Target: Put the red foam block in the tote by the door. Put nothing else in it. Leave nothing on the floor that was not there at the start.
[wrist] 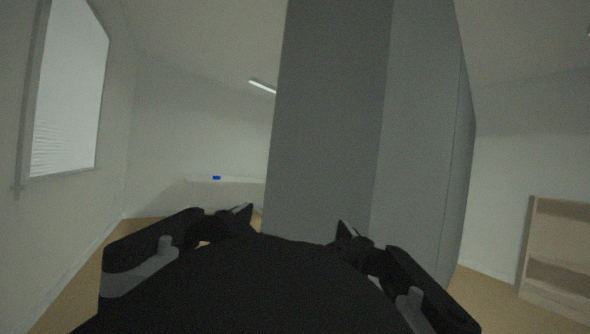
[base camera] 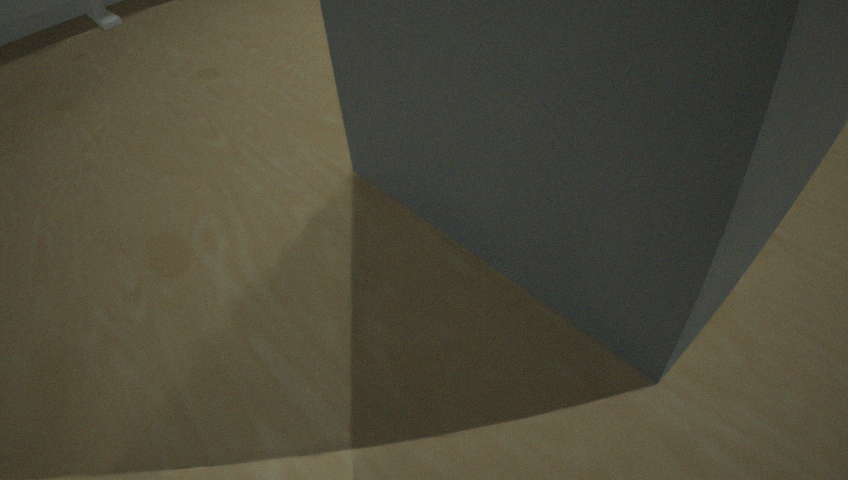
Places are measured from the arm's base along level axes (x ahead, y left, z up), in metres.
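Where they show: gripper, between the fingertips: [wrist: 293, 221].
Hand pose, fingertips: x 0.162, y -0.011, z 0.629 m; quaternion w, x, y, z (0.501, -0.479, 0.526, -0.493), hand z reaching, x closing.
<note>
After its pixels a point has its place.
My gripper [wrist: 293, 221] @(x 0.162, y -0.011, z 0.629 m) is open in the wrist view, its two black fingers wide apart. No object shows between the fingertips. Behind them stands a tall grey block, some distance off. The red foam block and the tote by the door do not show in either view.
The tall grey block [base camera: 535, 148] @(x 0.429, y -0.069, z -0.239 m) [wrist: 330, 115] @(x 0.417, y -0.079, z 0.825 m) stands close in front of the base. Beyond its left side, a white table [wrist: 230, 188] bears a small blue object [wrist: 216, 177] @(x 2.310, y 1.202, z 0.354 m). A window [wrist: 70, 100] @(x 0.922, y 1.540, z 0.936 m) is in the left wall. A wooden shelf unit [wrist: 525, 245] @(x 1.522, y -2.496, z 0.129 m) stands at the right. A light foot [base camera: 108, 22] @(x 2.009, y 1.301, z -0.372 m) shows at upper left.
</note>
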